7 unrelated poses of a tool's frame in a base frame.
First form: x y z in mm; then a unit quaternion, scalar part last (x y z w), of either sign.
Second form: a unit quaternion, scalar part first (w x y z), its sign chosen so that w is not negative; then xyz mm. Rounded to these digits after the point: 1 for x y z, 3 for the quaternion.
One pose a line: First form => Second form
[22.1, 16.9, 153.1, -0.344, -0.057, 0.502, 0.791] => [0.791, -0.344, -0.057, 0.502, 22.1, 16.9, 153.1]
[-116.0, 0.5, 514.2, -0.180, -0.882, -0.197, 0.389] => [0.389, -0.180, -0.882, -0.197, -116.0, 0.5, 514.2]
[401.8, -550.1, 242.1, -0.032, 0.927, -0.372, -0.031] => [0.031, 0.032, -0.927, 0.372, 401.8, -550.1, 242.1]
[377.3, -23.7, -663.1, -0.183, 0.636, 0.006, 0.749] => [0.749, -0.183, 0.636, 0.006, 377.3, -23.7, -663.1]
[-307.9, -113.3, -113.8, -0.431, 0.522, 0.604, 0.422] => [0.422, -0.431, 0.522, 0.604, -307.9, -113.3, -113.8]
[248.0, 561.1, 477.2, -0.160, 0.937, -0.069, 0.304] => [0.304, -0.160, 0.937, -0.069, 248.0, 561.1, 477.2]
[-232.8, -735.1, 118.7, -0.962, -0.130, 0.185, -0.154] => [0.154, 0.962, 0.130, -0.185, -232.8, -735.1, 118.7]
